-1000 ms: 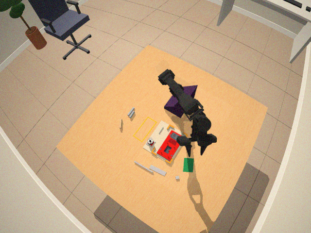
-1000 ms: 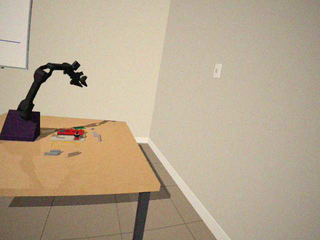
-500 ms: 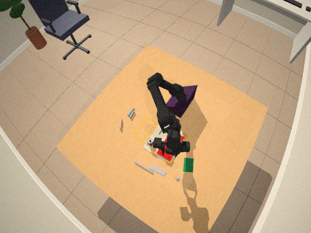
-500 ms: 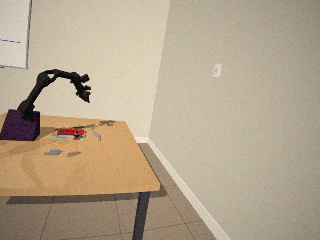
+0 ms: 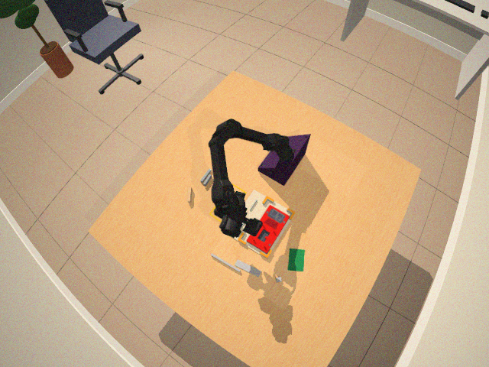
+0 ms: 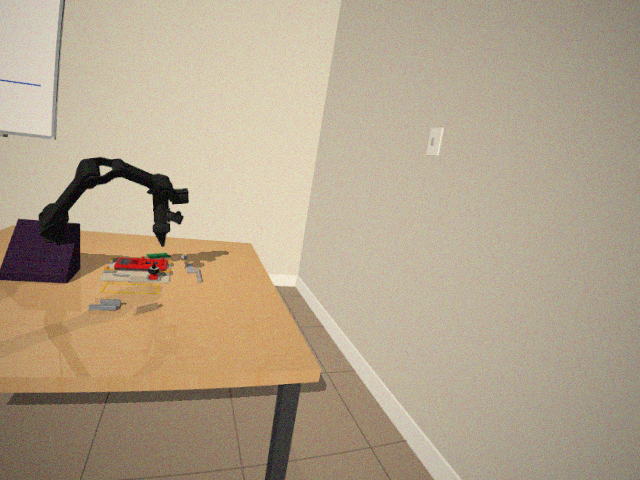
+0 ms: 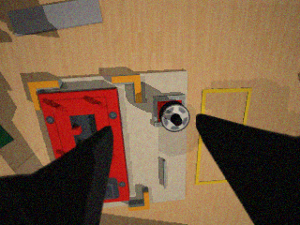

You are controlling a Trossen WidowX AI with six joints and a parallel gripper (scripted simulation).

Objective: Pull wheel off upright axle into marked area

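Now: the beige baseplate 12 cm below my gripper tip, 8 cm behind it and 7 cm to the left of it. From my gripper tip the other things lie so: green card 28 cm to the left, 14 cm below, 1 cm behind.
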